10 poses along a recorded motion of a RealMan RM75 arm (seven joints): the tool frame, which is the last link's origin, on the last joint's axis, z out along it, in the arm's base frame.
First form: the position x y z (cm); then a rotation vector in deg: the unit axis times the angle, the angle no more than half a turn.
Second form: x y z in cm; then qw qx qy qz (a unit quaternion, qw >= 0). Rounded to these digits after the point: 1 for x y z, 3 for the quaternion.
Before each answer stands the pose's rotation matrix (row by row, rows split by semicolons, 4 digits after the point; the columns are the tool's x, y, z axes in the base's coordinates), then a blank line. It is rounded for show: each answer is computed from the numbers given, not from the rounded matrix.
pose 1, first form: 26.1 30.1 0.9 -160.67 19.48 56.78
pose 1, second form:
0.7564 -0.2604 -0.6001; -0.1628 -0.9634 0.2130; -0.6336 -0.0634 -0.7711

26.1 30.1 0.9 0.074 -0.934 0.113 0.330
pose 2, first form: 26.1 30.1 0.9 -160.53 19.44 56.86
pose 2, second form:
0.7556 -0.2608 -0.6009; -0.1617 -0.9632 0.2147; -0.6348 -0.0651 -0.7699

26.1 30.1 0.9 0.075 -0.934 0.113 0.331
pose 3, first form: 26.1 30.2 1.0 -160.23 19.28 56.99
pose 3, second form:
0.7543 -0.2609 -0.6024; -0.1585 -0.9629 0.2186; -0.6371 -0.0694 -0.7677

26.1 30.2 1.0 0.077 -0.933 0.112 0.332
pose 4, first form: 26.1 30.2 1.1 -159.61 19.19 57.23
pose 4, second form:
0.7514 -0.2635 -0.6049; -0.1544 -0.9616 0.2270; -0.6415 -0.0772 -0.7632

26.1 30.2 1.1 0.082 -0.932 0.112 0.334
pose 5, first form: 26.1 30.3 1.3 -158.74 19.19 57.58
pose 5, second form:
0.7469 -0.2685 -0.6084; -0.1502 -0.9593 0.2390; -0.6478 -0.0871 -0.7568

26.1 30.3 1.3 0.088 -0.930 0.112 0.338
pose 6, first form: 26.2 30.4 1.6 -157.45 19.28 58.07
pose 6, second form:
0.7400 -0.2768 -0.6129; -0.1447 -0.9556 0.2569; -0.6568 -0.1014 -0.7472

26.2 30.4 1.6 0.097 -0.928 0.114 0.342
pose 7, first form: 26.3 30.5 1.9 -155.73 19.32 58.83
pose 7, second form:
0.7302 -0.2872 -0.6200; -0.1363 -0.9504 0.2797; -0.6695 -0.1197 -0.7331

26.3 30.5 1.9 0.108 -0.924 0.115 0.349
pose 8, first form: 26.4 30.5 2.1 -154.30 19.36 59.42
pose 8, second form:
0.7221 -0.2961 -0.6253; -0.1291 -0.9456 0.2986; -0.6797 -0.1349 -0.7210

26.4 30.5 2.1 0.118 -0.920 0.115 0.354
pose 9, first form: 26.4 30.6 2.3 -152.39 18.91 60.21
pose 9, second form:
0.7122 -0.3031 -0.6332; -0.1134 -0.9398 0.3223; -0.6927 -0.1578 -0.7037

26.4 30.6 2.3 0.131 -0.916 0.114 0.362
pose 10, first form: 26.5 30.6 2.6 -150.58 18.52 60.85
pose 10, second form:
0.7034 -0.3104 -0.6394; -0.0985 -0.9335 0.3448; -0.7039 -0.1796 -0.6872

26.5 30.6 2.6 0.144 -0.912 0.112 0.368
